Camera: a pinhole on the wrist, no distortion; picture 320 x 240 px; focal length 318.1 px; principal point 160.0 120.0 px. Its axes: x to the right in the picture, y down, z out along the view. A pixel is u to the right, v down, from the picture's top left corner.
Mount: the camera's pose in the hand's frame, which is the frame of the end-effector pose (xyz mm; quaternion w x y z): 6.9 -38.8 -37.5 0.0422 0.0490 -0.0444 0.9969
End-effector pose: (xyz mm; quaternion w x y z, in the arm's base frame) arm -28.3 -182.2 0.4 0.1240 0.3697 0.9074 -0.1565
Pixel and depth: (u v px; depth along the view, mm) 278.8 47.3 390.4
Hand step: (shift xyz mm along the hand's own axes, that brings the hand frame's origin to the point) -93.1 25.2 371.8
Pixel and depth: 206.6 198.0 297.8
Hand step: -14.8 -135.4 256.0
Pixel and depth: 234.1 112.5 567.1
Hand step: -69.6 -67.5 539.2
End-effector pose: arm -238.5 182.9 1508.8 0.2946 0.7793 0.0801 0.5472
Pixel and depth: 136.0 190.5 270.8
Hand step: 47.3 -125.1 223.8
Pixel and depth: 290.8 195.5 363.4
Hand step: -114.8 -146.2 330.6
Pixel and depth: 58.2 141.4 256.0
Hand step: 110.7 -86.2 206.5
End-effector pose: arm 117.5 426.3 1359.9 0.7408 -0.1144 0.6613 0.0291
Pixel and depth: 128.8 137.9 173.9
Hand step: 39.3 -66.0 132.3
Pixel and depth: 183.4 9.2 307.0
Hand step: 22.8 40.7 278.1
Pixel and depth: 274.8 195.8 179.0
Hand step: -44.1 -92.6 142.9
